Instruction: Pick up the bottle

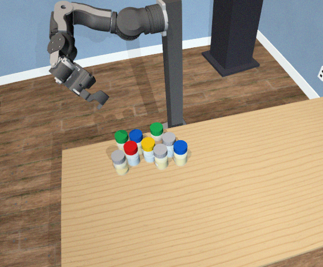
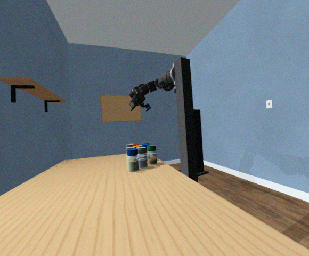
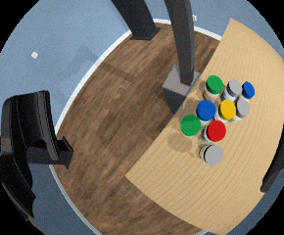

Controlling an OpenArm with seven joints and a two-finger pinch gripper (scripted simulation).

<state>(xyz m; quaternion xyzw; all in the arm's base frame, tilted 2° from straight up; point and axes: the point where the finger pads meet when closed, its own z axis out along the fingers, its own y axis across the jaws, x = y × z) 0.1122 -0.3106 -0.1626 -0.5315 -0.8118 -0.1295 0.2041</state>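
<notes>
My gripper is now 110 mm short of the grey-capped bottle, 20 mm to the right of it and 290 mm above it. The rest, counted from my hand: green-capped bottle 10 mm ahead, 60 mm to the left, 290 mm below; yellow-capped bottle 100 mm ahead, 140 mm to the left, 280 mm below.
</notes>
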